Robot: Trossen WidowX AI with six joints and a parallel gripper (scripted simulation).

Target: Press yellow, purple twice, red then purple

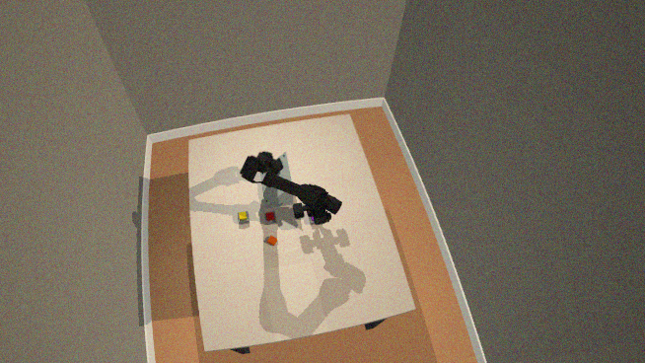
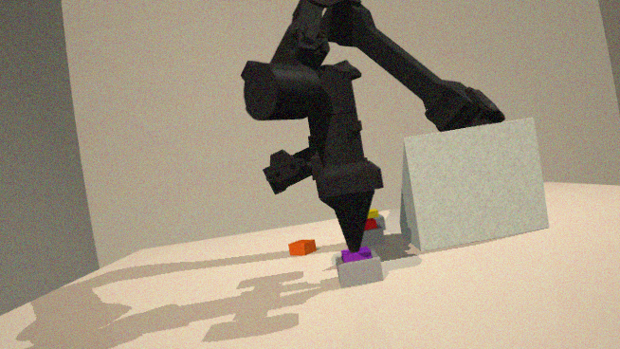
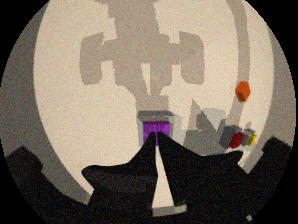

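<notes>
Now: gripper tip 1 cm above the purple button. Round my gripper tip: orange block 4 cm ahead, 21 cm to the right, 2 cm below; yellow button 11 cm behind, 30 cm to the right; red button 7 cm behind, 19 cm to the right.
</notes>
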